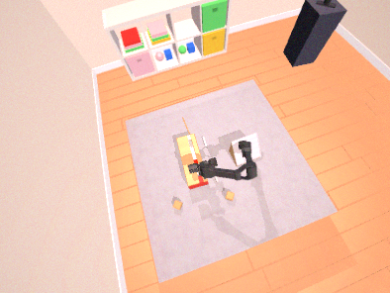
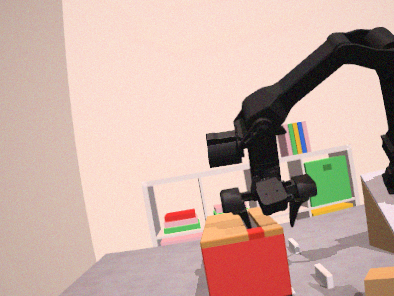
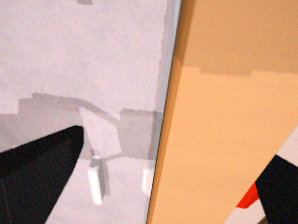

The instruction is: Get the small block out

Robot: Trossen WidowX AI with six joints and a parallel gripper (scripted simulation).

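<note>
Now: gripper tip 3 cm short of the box, 6 cm to the left of it and 4 cm above it.
</note>
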